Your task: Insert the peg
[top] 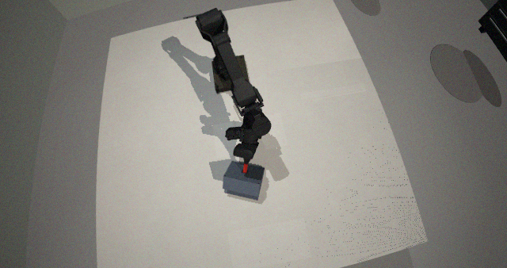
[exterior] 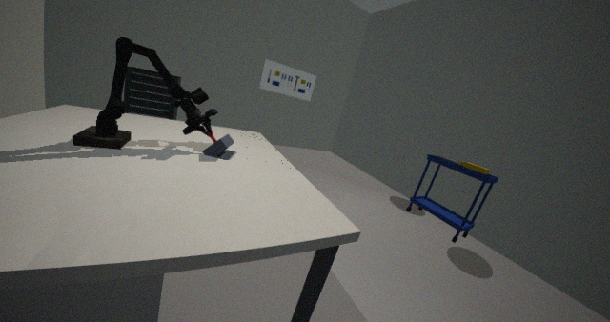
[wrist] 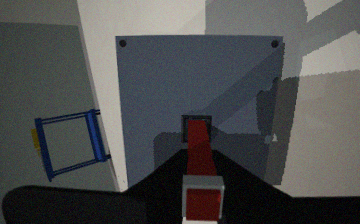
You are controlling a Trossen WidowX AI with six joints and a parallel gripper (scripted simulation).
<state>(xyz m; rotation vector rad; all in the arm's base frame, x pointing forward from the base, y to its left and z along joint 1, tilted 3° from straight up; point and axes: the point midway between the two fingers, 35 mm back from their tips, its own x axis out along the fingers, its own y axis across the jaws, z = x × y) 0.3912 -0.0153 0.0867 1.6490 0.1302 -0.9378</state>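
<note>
The grey sloped panel block is 40 mm ahead of my gripper tip, 30 mm to the right of it and 40 mm below it. From my gripper tip the other things lie so: red square peg 10 mm behind, 10 mm above.
</note>
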